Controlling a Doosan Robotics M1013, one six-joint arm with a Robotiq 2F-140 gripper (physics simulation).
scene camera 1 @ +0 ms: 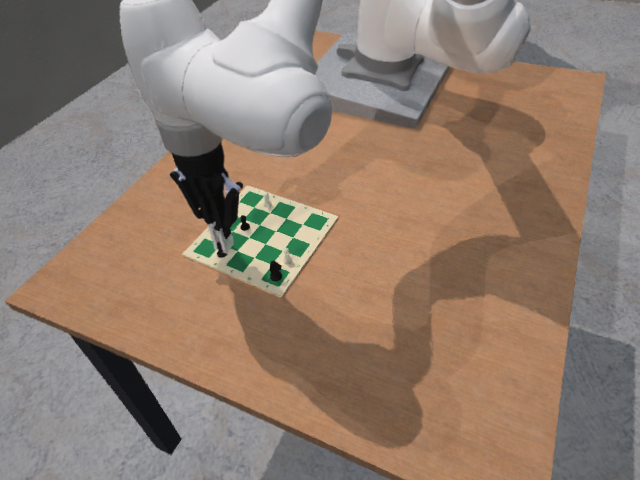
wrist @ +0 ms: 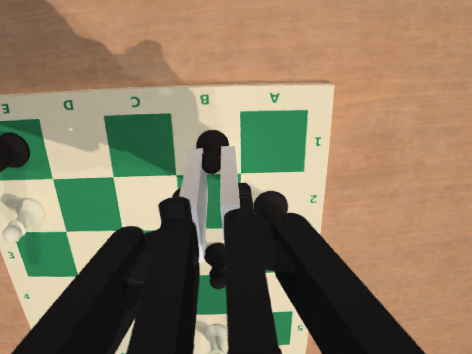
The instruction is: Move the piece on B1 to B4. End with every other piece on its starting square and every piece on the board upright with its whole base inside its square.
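Frame: origin at the arm's base, x right, y ahead, z up, level; metres.
Seen in the pictures: gripper, fingertip midpoint: (scene camera 1: 224, 246) (wrist: 214, 169); arm's base, origin of the base link: (scene camera 1: 383, 66).
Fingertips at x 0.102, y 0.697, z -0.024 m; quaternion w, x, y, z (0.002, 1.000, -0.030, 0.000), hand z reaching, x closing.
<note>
Pixels of each thing's top centre, then the offset from my fingertips to it. "*": a spot on its surface instead. Level surfaces: height alone.
- black pawn-like piece, middle of its top: (wrist: 211, 167) (scene camera 1: 218, 242) dx +0.001, dy +0.011, dz +0.023 m
- target square B4, surface spot: (wrist: 211, 297) (scene camera 1: 258, 215) * dx -0.019, dy -0.103, dz -0.009 m
- black pawn, middle of its top: (wrist: 218, 286) (scene camera 1: 242, 215) dx -0.008, dy -0.065, dz +0.023 m
- white piece, middle of its top: (scene camera 1: 265, 192) dx -0.021, dy -0.139, dz +0.023 m
- black piece, middle of its top: (wrist: 277, 236) dx +0.030, dy -0.034, dz +0.024 m
- black knight, middle of its top: (scene camera 1: 274, 262) dx -0.119, dy +0.027, dz +0.031 m
- white pawn, middle of its top: (wrist: 8, 239) (scene camera 1: 285, 248) dx -0.121, dy -0.015, dz +0.023 m
- wooden table, its level: dz -0.015 m
The black pawn-like piece (scene camera 1: 221, 253) (wrist: 212, 137) stands on B1, its base within the cream square. My gripper (scene camera 1: 221, 245) (wrist: 214, 169) is low over B1, its two pale fingers shut on this piece's upper part. The target square B4 (scene camera 1: 257, 215) (wrist: 211, 297) is green and bears no piece; in the wrist view it is partly covered by the gripper. A black pawn (scene camera 1: 244, 224) (wrist: 216, 255) stands on B3, between B1 and B4. A white piece (scene camera 1: 267, 201) (wrist: 216, 335) stands on B5, partly hidden in the wrist view.
A black piece (wrist: 271, 205) on A2 is close beside the right finger; the gripper hides it in the scene view. A black knight (scene camera 1: 275, 271) (wrist: 15, 150) stands on E1 and a white pawn (scene camera 1: 288, 257) (wrist: 31, 212) on E2. The board (scene camera 1: 280, 292) (wrist: 320, 95) lies on the wooden table (scene camera 1: 155, 310).
</note>
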